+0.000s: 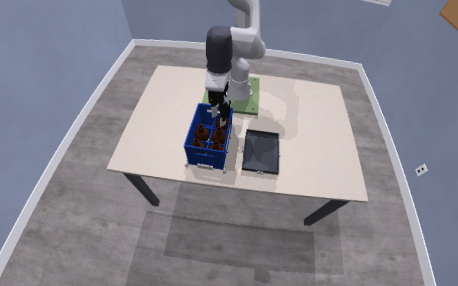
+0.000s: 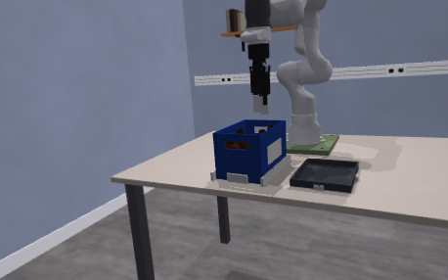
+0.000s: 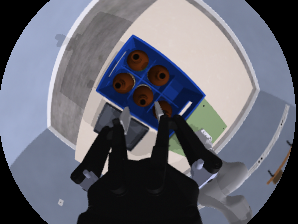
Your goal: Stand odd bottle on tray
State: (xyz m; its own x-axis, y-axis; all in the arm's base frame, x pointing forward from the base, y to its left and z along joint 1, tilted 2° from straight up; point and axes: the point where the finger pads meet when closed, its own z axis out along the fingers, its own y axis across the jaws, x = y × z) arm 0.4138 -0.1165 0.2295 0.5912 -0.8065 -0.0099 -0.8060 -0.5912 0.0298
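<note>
Right now my hand is 1 cm past the blue crate, 4 cm to the left of it and 17 cm above it. From my hand the other things lie so: dark tray (3 cm ahead, 23 cm to the left, 25 cm below); then bottle (9 cm behind, 2 cm to the left, 17 cm below).
</note>
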